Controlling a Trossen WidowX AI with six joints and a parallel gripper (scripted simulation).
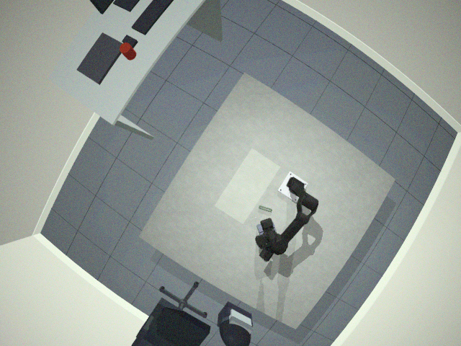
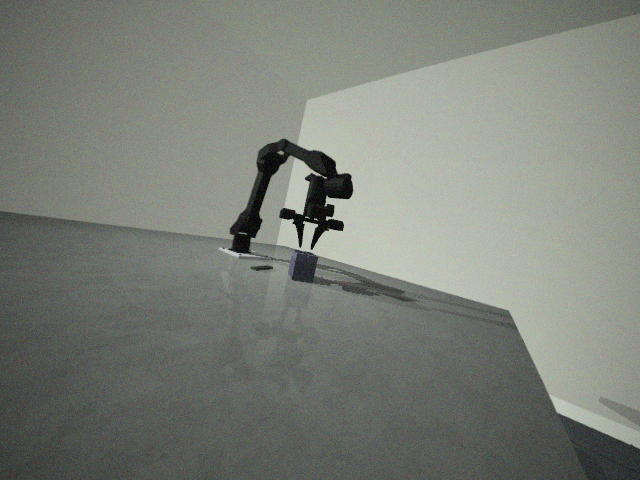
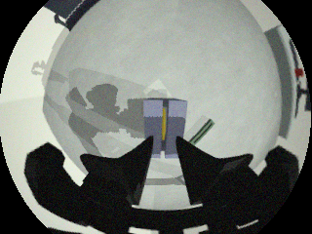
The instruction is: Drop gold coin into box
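The gold coin is 60 mm below my gripper tip.
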